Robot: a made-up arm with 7 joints.
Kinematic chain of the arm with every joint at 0, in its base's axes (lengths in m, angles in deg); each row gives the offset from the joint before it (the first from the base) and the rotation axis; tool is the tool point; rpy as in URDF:
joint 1: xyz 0 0 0.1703 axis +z
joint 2: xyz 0 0 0 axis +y
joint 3: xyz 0 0 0.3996 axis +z
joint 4: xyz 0.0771 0 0 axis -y
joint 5: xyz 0.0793 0 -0.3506 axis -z
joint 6: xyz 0 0 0 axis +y
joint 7: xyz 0.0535 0 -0.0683 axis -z
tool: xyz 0 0 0 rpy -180 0 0
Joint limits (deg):
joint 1: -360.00..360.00
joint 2: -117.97..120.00
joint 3: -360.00..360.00
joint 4: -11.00..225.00
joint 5: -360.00..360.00
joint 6: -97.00..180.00
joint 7: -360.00..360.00
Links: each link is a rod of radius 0.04 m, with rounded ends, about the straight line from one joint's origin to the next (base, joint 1, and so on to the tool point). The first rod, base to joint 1, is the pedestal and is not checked.
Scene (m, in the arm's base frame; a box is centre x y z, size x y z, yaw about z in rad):
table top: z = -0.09
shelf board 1: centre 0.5 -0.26 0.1 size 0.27 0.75 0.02 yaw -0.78
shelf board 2: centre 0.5 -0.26 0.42 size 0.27 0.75 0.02 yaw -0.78
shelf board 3: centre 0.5 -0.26 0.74 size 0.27 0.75 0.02 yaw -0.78
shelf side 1: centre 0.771 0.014 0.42 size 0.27 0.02 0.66 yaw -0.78
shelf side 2: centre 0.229 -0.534 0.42 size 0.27 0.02 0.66 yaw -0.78
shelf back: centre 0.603 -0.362 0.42 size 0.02 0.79 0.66 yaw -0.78
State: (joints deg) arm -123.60 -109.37 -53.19 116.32 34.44 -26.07 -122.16
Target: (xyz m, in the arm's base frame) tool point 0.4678 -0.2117 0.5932
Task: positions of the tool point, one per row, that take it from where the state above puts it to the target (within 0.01 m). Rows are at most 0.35 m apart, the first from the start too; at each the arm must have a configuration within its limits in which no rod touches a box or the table.
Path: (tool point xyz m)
1: -0.0597 0.7304 0.3928
2: -0.1953 0.5371 0.6308
3: -0.2014 0.2678 0.7782
4: -0.0704 0.0294 0.8124
5: 0.1352 -0.0886 0.7398
6: 0.3150 -0.0606 0.5932
7: 0.3954 -0.1283 0.6055
8: 0.4678 -0.2117 0.5932

